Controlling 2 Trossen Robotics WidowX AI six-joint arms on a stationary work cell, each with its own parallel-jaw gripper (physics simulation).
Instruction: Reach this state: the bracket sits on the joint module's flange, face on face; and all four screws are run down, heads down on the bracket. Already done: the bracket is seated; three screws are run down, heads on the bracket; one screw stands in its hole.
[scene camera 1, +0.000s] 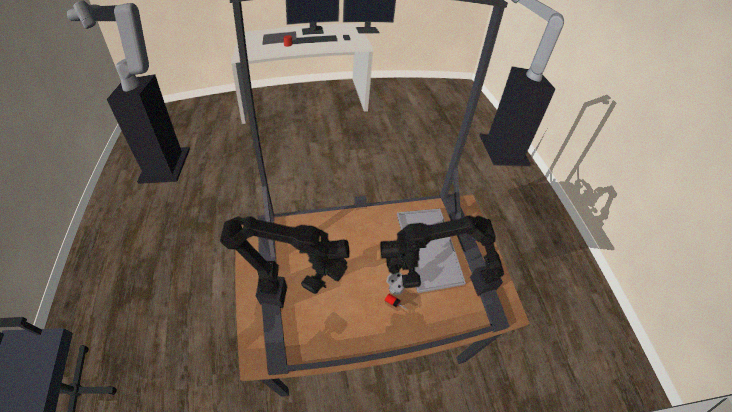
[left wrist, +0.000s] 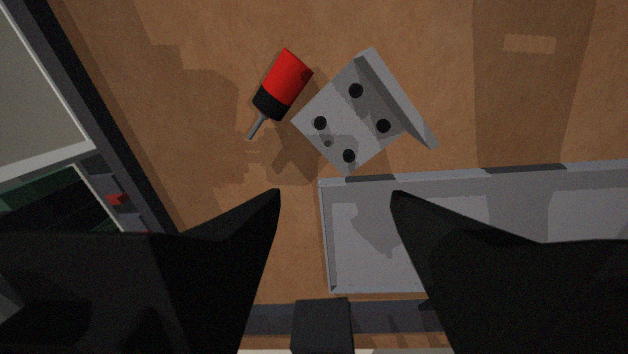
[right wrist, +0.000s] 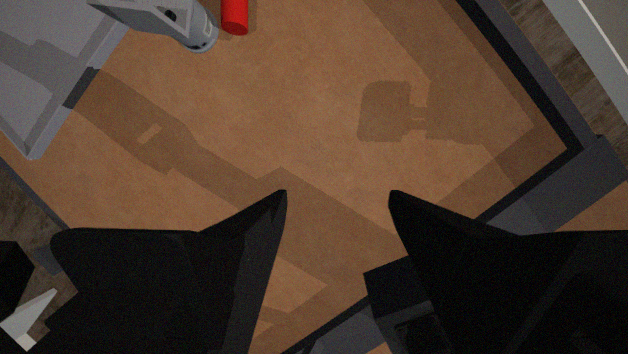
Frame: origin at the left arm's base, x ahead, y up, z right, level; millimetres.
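Where they show: left gripper, fingertip midpoint: (scene camera 1: 407, 275) (left wrist: 335, 197); right gripper, fingertip midpoint: (scene camera 1: 329, 280) (right wrist: 337, 197); left arm's base, link origin: (scene camera 1: 489, 275); right arm's base, link origin: (scene camera 1: 269, 286) (right wrist: 427, 336).
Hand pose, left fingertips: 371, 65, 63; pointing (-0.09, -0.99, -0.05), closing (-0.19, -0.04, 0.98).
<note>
Each offset is from my left fingertips to the top centre of the thing, as dx, dy, dz. "spot": to the spot under its first point. Level surfaces: height alone.
The grey angled bracket (scene camera 1: 394, 289) (left wrist: 345, 116) (right wrist: 145, 14) sits on the joint module {spot: +46, -124, +18} (right wrist: 204, 37), largely hidden beneath it. Several black screw heads, among them one near the upright wall (left wrist: 355, 90) and one at the lower corner {spot: -7, -69, +14} (left wrist: 349, 155), show on its plate; their exact heights cannot be told. The red and black screwdriver {+39, -109, -54} (scene camera 1: 391, 299) (left wrist: 288, 77) (right wrist: 235, 16) lies on the table beside the bracket. My left gripper (scene camera 1: 403, 273) (left wrist: 335, 197) is open and empty, above and apart from the bracket. My right gripper (scene camera 1: 325, 278) (right wrist: 337, 197) is open and empty over the table, away from the parts.
A grey tray {-190, -127, +176} (scene camera 1: 450, 268) (left wrist: 325, 235) (right wrist: 51, 131) lies right beside the bracket. Dark frame bars (scene camera 1: 389, 348) border the wooden table {dy -143} (scene camera 1: 353, 317), and frame posts (scene camera 1: 473, 102) (scene camera 1: 252, 117) rise at its far corners.
</note>
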